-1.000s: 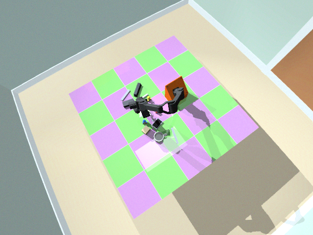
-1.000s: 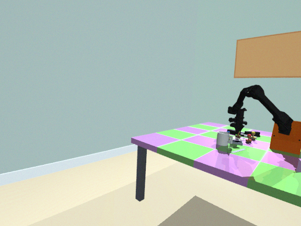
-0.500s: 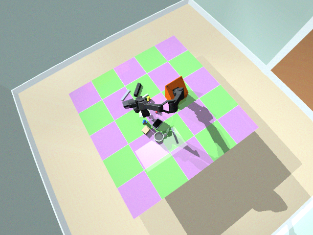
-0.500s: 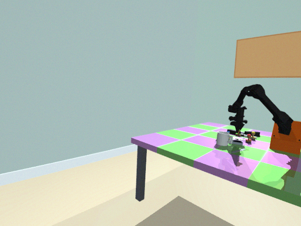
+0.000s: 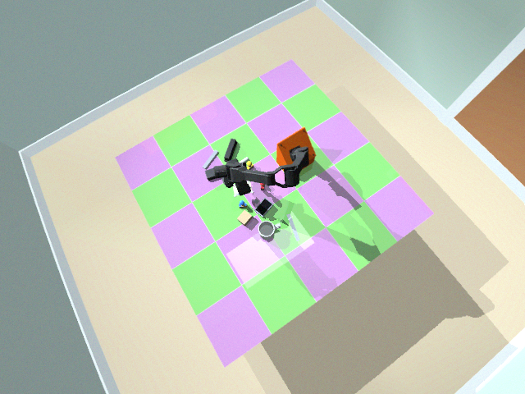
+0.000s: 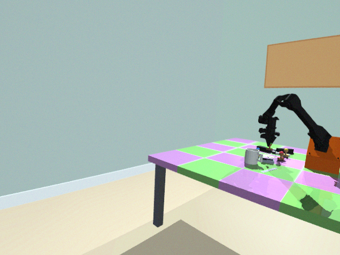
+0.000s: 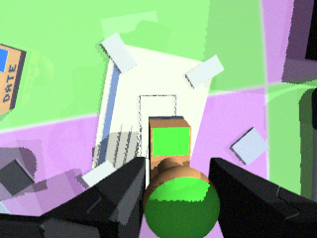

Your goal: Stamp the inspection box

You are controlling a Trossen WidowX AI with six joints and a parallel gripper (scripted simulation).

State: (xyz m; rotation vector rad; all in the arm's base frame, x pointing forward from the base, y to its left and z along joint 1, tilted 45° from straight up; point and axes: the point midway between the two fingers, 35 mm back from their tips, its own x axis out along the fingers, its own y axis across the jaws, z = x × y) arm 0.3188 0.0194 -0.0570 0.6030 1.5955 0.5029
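Right now my gripper tip is 14 cm to the left of the dark slab, 9 cm short of it and 6 cm above it. The rest, counted from my gripper tip: white card 8 cm below, 1 cm to the left; blue-labelled stamp 10 cm to the left, 5 cm below, 4 cm ahead; red-knobbed stamp 11 cm behind, 6 cm to the left, 5 cm below.
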